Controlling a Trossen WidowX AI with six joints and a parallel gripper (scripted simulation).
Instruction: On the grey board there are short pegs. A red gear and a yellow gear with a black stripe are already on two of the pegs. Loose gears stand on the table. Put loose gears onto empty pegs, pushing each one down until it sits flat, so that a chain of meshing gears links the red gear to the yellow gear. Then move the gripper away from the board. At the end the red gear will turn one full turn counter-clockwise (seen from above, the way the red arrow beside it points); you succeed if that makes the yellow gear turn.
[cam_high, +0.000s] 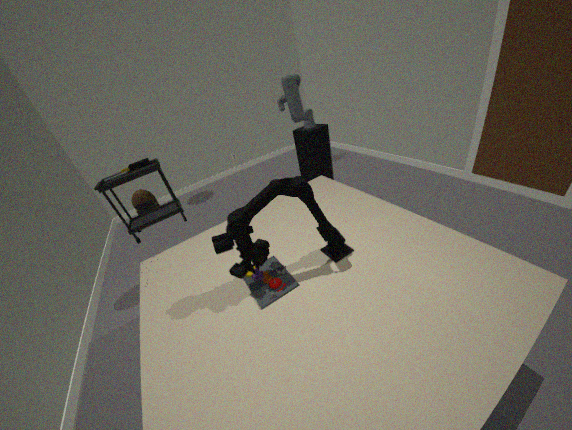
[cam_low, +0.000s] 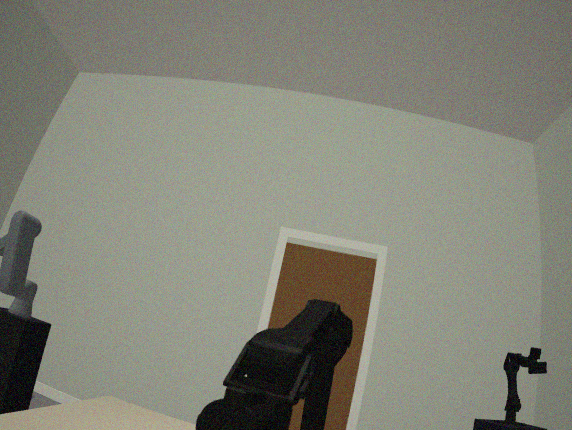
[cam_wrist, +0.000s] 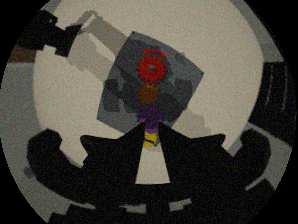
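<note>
The orange gear is 4 cm to the left of my gripper tip, 2 cm below it and 2 cm behind it. Also, from my gripper tip: yellow gear: 5 cm to the right, 3 cm below; then red gear: 8 cm to the left, 3 cm below, 3 cm behind; then purple gear: 1 cm below.
</note>
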